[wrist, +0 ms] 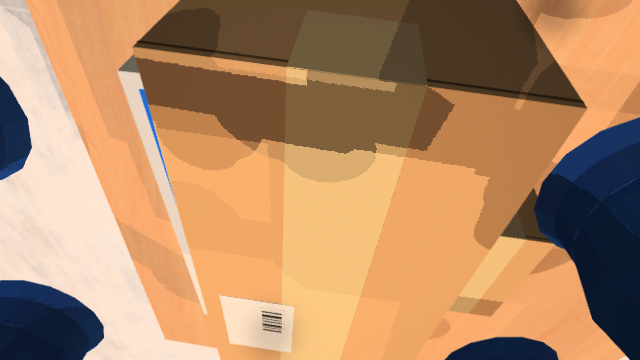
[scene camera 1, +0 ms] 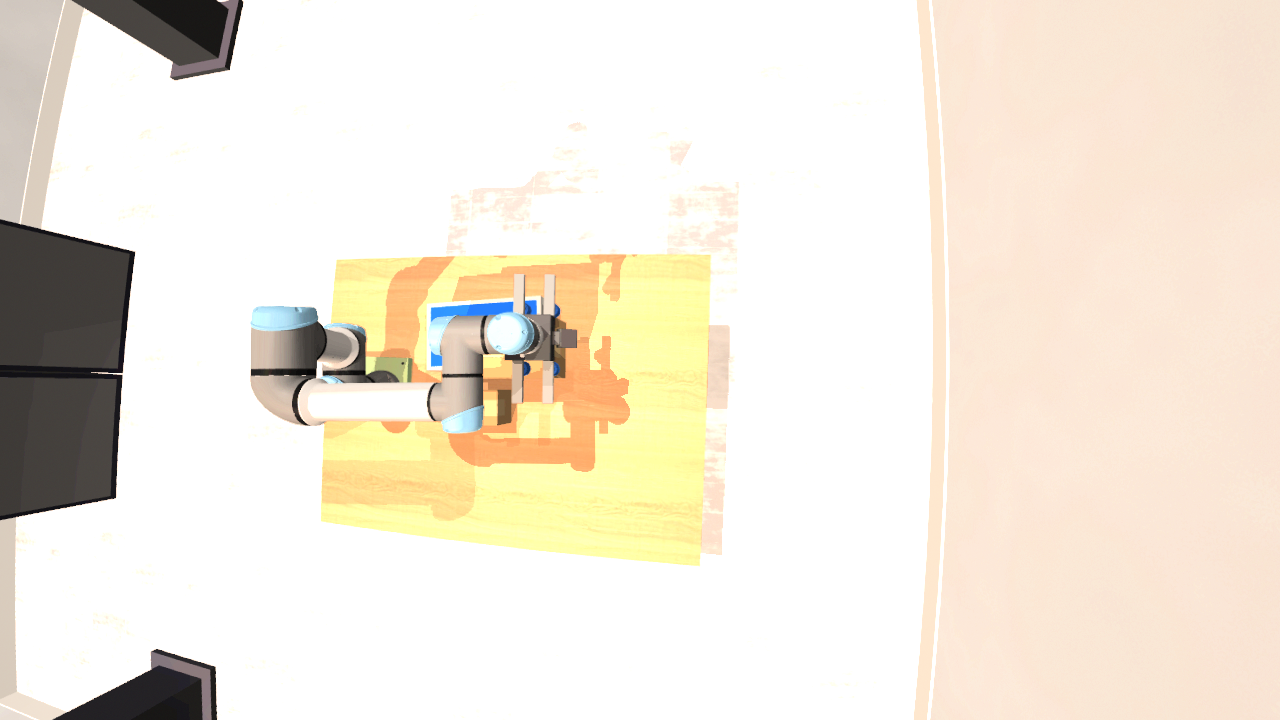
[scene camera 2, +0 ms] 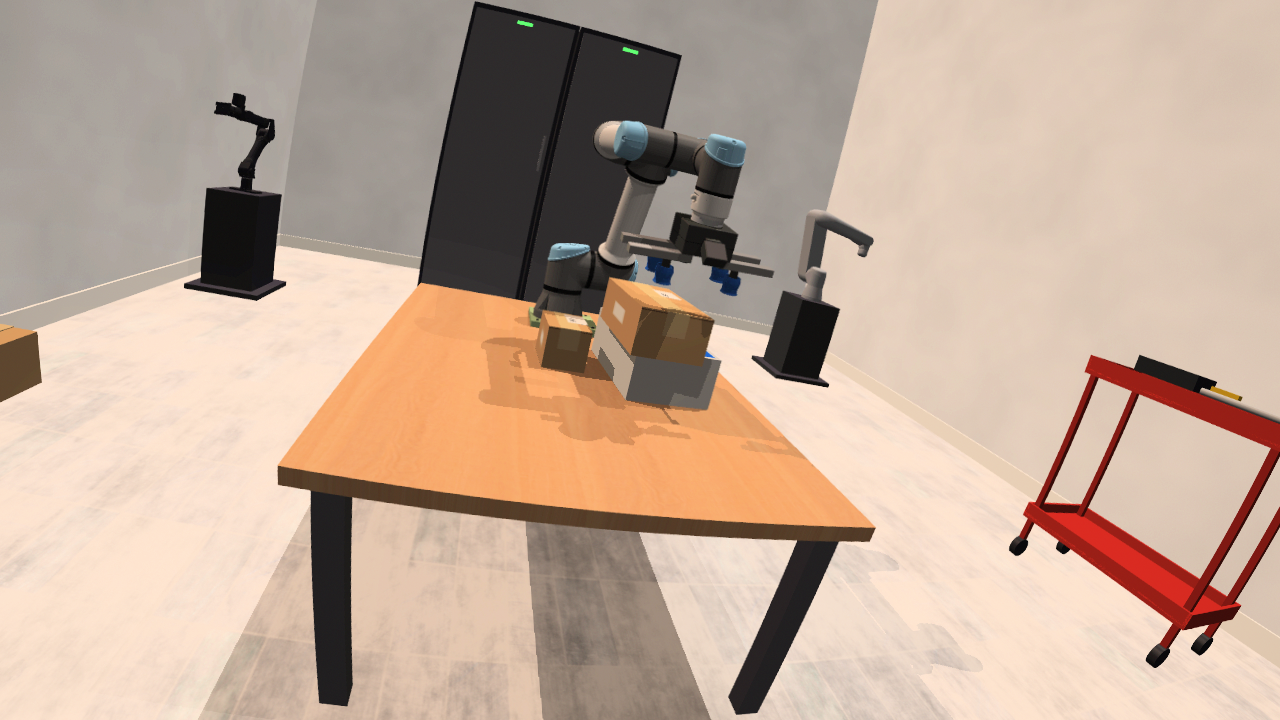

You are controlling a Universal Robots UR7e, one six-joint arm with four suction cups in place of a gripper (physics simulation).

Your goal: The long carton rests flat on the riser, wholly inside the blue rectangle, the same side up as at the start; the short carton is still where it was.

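Note:
The long carton lies flat on the grey riser, its barcode label up. The blue rectangle shows beside one long side of the carton; its opposite border is hidden, so I cannot tell whether the carton lies wholly inside. The short carton stands on the table beside the riser. My gripper is open, with four blue cups above the long carton, apart from it and holding nothing.
The wooden table carries the riser and cartons near my arm's green base plate. Two dark cabinets stand behind the arm. A red cart and two pedestals stand away from the table.

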